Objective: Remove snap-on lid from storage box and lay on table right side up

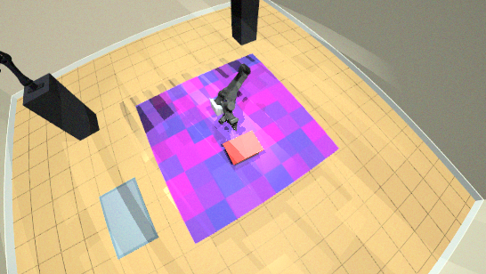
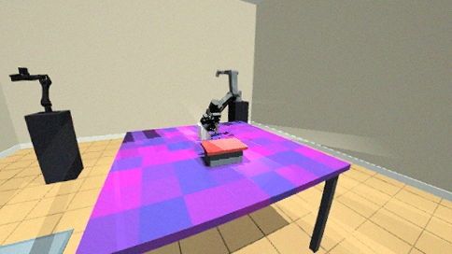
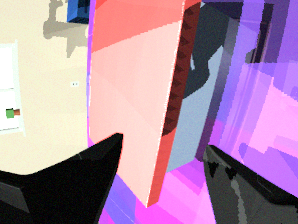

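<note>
My gripper tip is 12 cm short of the red lid, 1 cm to the left of it and 4 cm above it. Also, from my gripper tip: grey storage box: 12 cm ahead, 1 cm to the right, 9 cm below.
</note>
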